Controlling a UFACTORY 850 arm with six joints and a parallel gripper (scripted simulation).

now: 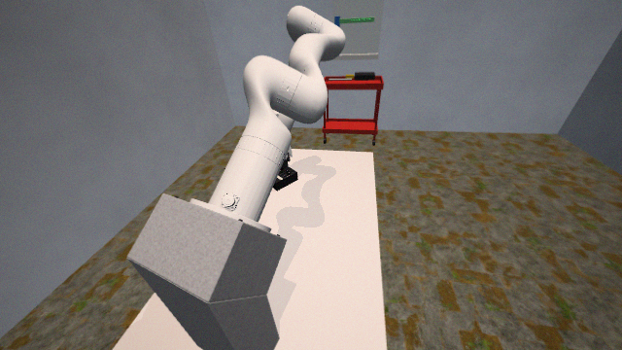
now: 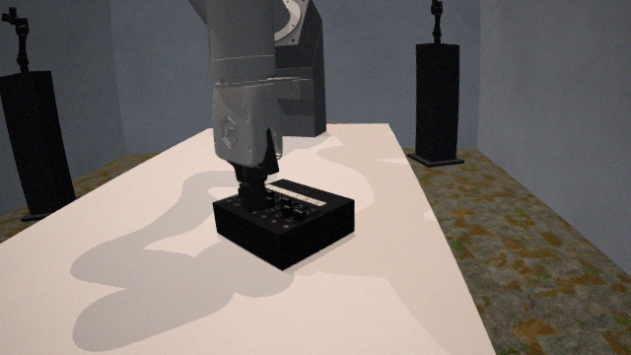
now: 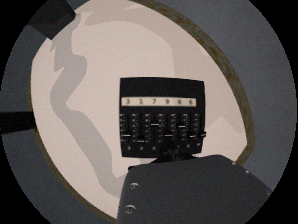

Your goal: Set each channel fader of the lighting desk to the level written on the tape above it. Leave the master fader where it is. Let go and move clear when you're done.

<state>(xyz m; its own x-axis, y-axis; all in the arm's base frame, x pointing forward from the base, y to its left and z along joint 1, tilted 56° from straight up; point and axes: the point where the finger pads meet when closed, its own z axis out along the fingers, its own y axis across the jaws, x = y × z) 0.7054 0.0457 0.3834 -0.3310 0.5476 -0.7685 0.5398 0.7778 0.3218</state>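
The fader cap is 70 mm behind my hand, 20 mm below it and 10 mm to the right of it.
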